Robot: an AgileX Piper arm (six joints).
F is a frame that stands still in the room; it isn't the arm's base.
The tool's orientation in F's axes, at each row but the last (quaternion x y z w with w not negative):
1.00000 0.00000 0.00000 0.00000
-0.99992 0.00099 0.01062 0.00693
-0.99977 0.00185 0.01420 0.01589
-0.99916 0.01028 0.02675 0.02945
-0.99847 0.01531 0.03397 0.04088
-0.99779 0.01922 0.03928 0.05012
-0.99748 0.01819 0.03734 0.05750
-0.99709 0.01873 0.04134 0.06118
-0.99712 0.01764 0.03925 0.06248
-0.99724 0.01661 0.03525 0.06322
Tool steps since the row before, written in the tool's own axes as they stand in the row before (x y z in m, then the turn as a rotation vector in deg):
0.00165 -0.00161 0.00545 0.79 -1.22 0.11
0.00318 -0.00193 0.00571 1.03 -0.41 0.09
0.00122 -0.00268 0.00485 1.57 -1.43 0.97
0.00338 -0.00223 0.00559 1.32 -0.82 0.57
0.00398 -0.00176 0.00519 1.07 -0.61 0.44
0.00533 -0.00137 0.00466 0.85 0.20 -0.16
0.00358 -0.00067 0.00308 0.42 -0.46 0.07
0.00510 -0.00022 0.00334 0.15 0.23 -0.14
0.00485 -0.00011 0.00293 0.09 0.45 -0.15
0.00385 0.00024 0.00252 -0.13 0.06 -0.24
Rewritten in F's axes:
0.00165 0.00161 -0.00545 0.79 1.22 -0.11
0.00306 0.00200 -0.00575 1.03 0.41 -0.11
0.00109 0.00283 -0.00480 1.55 1.46 -0.97
0.00313 0.00249 -0.00563 1.31 0.83 -0.59
0.00368 0.00207 -0.00529 1.06 0.61 -0.46
0.00501 0.00165 -0.00492 0.85 -0.24 0.07
0.00337 0.00091 -0.00325 0.43 0.45 -0.05
0.00482 0.00047 -0.00371 0.15 -0.25 0.10
0.00461 0.00033 -0.00327 0.08 -0.47 0.09
0.00366 -0.00003 -0.00280 -0.12 -0.09 0.24

